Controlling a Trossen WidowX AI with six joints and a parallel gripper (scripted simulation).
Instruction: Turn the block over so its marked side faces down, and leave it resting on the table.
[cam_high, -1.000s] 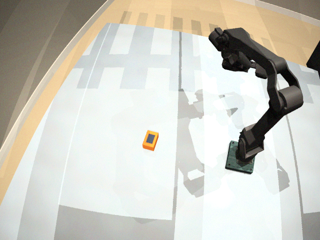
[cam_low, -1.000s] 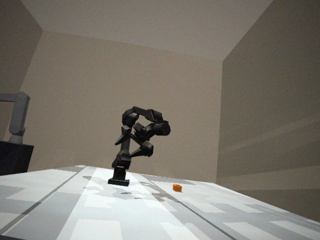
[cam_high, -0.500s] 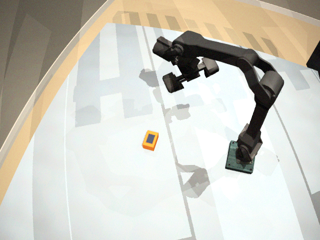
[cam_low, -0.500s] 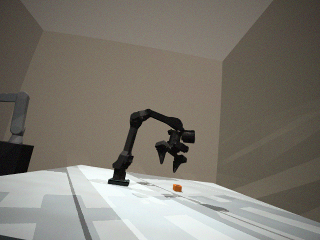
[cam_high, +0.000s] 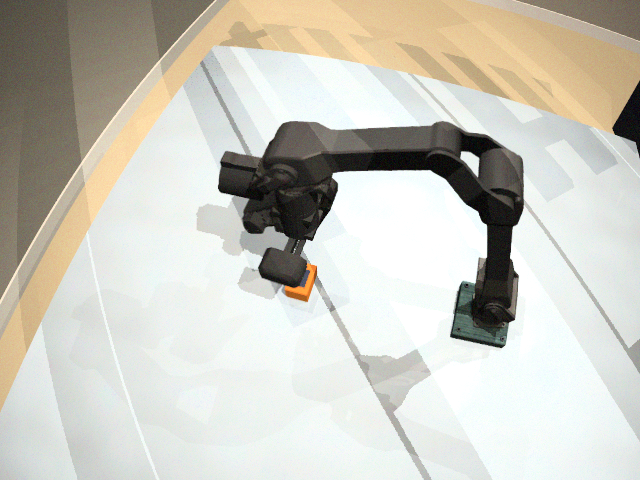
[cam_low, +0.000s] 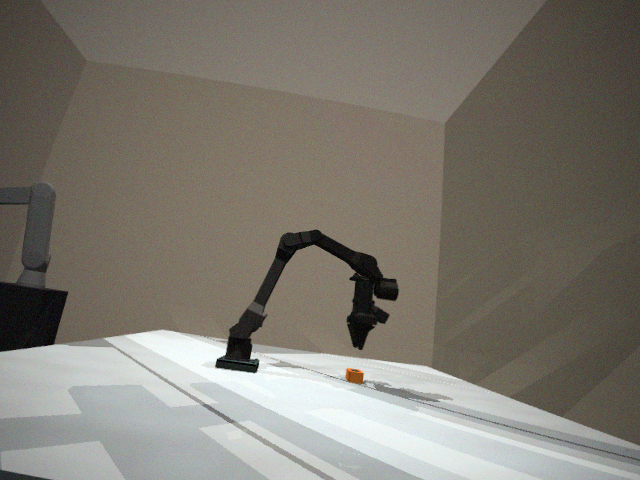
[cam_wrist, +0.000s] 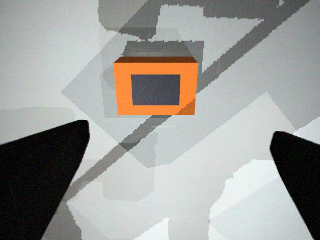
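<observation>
The orange block lies 70 mm below my gripper tip, 10 mm to the left of it and 10 mm ahead of it.
</observation>
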